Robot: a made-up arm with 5 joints. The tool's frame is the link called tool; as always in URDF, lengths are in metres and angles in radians. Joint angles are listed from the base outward. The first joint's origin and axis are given. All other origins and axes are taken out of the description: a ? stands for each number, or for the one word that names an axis. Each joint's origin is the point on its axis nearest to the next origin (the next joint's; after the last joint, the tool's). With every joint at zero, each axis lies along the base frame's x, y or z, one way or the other. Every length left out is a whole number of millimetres.
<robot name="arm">
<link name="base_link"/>
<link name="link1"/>
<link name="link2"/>
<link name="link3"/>
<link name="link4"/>
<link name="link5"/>
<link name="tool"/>
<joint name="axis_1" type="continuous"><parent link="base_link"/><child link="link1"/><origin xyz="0.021 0.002 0.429" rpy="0 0 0"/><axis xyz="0 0 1"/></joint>
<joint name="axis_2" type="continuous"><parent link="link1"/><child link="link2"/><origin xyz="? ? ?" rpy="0 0 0"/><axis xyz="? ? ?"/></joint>
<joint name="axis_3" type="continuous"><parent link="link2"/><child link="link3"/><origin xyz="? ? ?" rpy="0 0 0"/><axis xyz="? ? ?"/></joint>
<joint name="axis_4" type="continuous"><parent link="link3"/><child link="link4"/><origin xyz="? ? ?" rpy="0 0 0"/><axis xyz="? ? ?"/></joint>
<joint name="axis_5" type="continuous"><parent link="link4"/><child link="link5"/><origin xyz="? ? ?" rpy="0 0 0"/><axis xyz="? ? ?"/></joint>
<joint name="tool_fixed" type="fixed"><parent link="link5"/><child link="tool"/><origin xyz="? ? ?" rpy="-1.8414 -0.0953 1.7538"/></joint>
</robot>
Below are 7 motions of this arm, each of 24 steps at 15 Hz.
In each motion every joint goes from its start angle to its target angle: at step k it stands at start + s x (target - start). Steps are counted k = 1, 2, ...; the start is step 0. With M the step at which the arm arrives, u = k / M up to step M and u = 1 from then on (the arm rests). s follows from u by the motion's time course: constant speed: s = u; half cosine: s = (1 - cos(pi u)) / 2; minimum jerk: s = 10 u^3 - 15 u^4 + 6 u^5.
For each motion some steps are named. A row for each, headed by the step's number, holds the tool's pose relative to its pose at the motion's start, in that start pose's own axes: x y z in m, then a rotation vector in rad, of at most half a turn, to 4 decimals.
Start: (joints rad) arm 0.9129 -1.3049 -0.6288 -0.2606 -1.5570
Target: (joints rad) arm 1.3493 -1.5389 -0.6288 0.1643 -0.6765
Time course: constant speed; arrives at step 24
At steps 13, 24:
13: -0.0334 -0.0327 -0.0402 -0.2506 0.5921 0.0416
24: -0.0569 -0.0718 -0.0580 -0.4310 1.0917 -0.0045

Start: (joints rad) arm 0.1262 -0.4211 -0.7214 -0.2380 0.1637
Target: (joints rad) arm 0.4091 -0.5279 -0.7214 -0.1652 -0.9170
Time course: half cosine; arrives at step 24
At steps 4, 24:
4: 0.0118 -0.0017 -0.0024 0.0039 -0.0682 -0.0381
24: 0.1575 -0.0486 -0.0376 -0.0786 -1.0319 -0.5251

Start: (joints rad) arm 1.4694 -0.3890 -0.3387 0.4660 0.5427
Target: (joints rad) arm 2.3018 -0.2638 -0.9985 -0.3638 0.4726
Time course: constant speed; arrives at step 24
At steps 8, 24:
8: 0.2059 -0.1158 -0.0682 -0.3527 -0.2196 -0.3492
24: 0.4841 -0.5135 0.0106 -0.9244 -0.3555 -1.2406

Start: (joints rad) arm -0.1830 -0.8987 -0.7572 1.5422 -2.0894
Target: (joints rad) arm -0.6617 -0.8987 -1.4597 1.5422 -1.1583
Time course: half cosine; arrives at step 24
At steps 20, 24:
20: 0.1862 -0.3567 -0.1050 0.2600 1.0666 0.9250
24: 0.1996 -0.3754 -0.1233 0.2735 1.1292 1.0017

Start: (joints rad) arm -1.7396 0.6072 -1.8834 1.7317 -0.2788
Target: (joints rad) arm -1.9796 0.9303 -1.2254 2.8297 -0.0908
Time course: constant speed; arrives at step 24
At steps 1, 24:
1: -0.0101 0.0281 0.0118 0.0737 0.0343 -0.0347
24: -0.0193 0.3416 0.3744 1.8067 0.5690 -0.8942

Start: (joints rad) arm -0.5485 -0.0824 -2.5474 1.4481 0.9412
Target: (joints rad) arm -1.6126 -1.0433 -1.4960 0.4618 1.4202
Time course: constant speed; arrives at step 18
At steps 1, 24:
1: -0.0121 -0.0180 -0.0207 -0.0784 0.0376 0.0155
24: -0.0793 -0.3488 0.0302 -1.3921 0.2215 -0.0266

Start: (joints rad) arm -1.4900 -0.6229 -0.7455 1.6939 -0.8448
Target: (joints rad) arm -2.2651 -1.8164 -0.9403 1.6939 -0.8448
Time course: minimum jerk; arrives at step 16
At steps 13, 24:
13: 0.4831 -0.1948 0.2069 -0.4958 0.3544 1.3543
24: 0.5123 -0.1801 0.2000 -0.4926 0.3691 1.4313

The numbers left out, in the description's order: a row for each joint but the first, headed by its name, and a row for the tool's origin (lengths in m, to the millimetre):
axis_2: xyz 0.019 0.021 0, axis 0 1 0
axis_3: xyz 0.048 0 0.363, axis 0 1 0
axis_4: xyz 0.128 0 -0.507, axis 0 1 0
axis_5: xyz 0.125 0 -0.15, axis 0 0 -1
tool: xyz 0.001 0.015 0

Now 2 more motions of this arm.
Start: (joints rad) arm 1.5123 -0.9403 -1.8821 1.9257 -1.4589
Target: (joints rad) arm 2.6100 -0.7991 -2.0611 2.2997 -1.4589
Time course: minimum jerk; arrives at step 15
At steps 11, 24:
11: 0.0220 0.0044 0.0243 -0.6058 -0.6814 -0.4220
24: 0.0244 0.0056 0.0286 -0.6719 -0.7916 -0.4777

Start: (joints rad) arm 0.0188 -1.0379 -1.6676 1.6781 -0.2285
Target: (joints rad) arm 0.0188 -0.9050 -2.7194 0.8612 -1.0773
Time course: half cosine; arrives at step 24
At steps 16, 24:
16: 0.0975 -0.4945 -0.0031 -0.9287 -0.8466 0.6794
24: 0.1628 -0.6306 0.0966 -1.1269 -1.0562 1.0749

